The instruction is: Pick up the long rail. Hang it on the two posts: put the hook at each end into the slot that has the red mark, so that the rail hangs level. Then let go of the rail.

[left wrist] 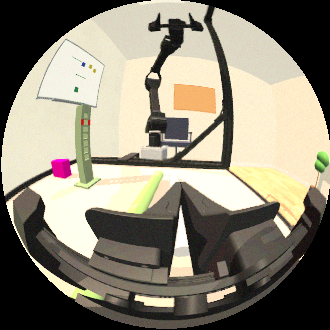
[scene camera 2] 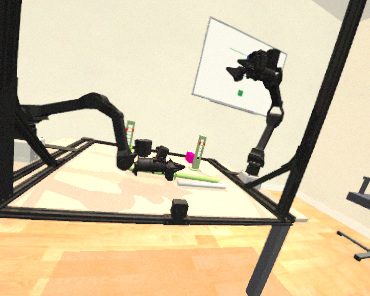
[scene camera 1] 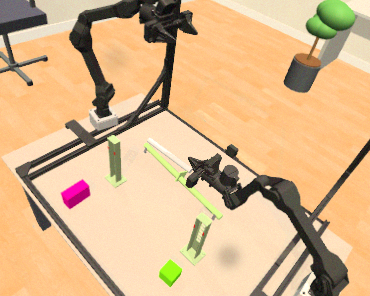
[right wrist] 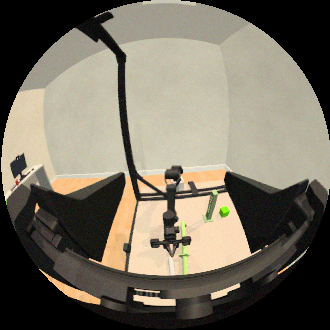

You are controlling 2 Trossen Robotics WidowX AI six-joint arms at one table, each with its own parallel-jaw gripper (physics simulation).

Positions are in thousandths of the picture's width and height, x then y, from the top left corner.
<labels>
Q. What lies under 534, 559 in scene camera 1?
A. My left gripper.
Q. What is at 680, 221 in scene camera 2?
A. My right gripper.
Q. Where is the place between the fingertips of my left gripper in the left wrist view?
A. At 544, 562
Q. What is my right gripper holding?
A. Nothing.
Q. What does my left gripper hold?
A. Nothing.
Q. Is my left gripper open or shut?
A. Shut.
</labels>
